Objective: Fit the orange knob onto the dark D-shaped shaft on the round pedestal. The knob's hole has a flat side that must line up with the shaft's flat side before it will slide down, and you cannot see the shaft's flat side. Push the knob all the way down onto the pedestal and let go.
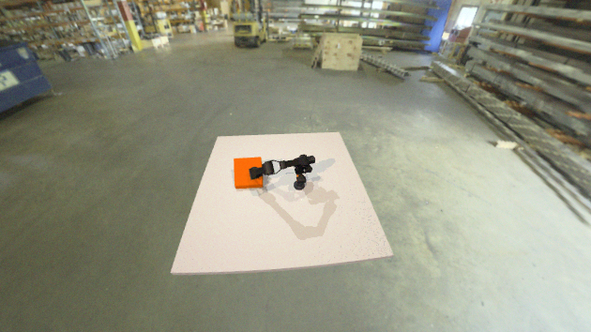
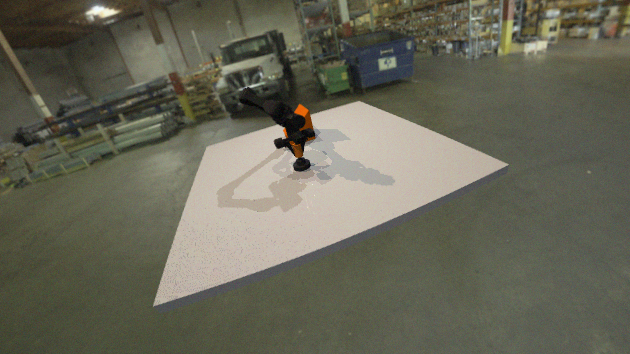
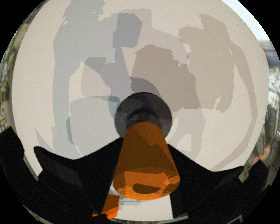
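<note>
Right now my gripper tip is 20 mm below the orange knob. Also, from my gripper tip: dark round pedestal 40 mm below.
</note>
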